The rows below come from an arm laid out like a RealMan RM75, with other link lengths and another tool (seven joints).
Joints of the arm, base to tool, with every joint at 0 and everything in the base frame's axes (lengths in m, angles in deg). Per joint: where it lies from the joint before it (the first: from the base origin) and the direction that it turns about. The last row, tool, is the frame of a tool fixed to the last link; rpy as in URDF.
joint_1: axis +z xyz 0 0 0.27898
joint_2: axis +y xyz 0 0 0
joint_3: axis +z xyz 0 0 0.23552
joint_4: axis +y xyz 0 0 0
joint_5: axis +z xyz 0 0 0.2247
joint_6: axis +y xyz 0 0 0
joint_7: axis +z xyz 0 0 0.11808
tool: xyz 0.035 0.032 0.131 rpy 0 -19.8 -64.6
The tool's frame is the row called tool.
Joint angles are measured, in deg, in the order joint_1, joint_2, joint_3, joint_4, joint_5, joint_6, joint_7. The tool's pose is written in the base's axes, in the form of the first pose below.
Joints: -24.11, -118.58, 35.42, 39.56, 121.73, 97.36, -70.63
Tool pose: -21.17, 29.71, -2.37, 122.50, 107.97, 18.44
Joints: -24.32, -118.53, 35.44, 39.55, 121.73, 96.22, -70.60
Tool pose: -21.37, 30.19, -2.43, 123.15, 108.87, 18.55
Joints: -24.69, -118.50, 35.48, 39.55, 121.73, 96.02, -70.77
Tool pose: -21.24, 30.40, -2.43, 123.37, 108.77, 18.46
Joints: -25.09, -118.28, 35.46, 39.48, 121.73, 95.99, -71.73
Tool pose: -21.12, 30.67, -2.29, 122.70, 109.23, 18.43
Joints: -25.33, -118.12, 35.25, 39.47, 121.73, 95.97, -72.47
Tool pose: -21.06, 30.90, -2.12, 122.13, 109.74, 18.67
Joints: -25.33, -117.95, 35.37, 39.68, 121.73, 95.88, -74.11
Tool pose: -21.13, 31.11, -1.96, 120.62, 111.08, 18.62
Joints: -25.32, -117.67, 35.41, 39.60, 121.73, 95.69, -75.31
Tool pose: -21.29, 31.30, -1.80, 119.37, 112.32, 18.65
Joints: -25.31, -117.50, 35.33, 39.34, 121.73, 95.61, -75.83
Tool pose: -21.39, 31.36, -1.74, 118.58, 112.95, 18.78
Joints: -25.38, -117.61, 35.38, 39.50, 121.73, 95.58, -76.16
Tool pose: -21.30, 31.42, -1.77, 118.37, 113.04, 18.79
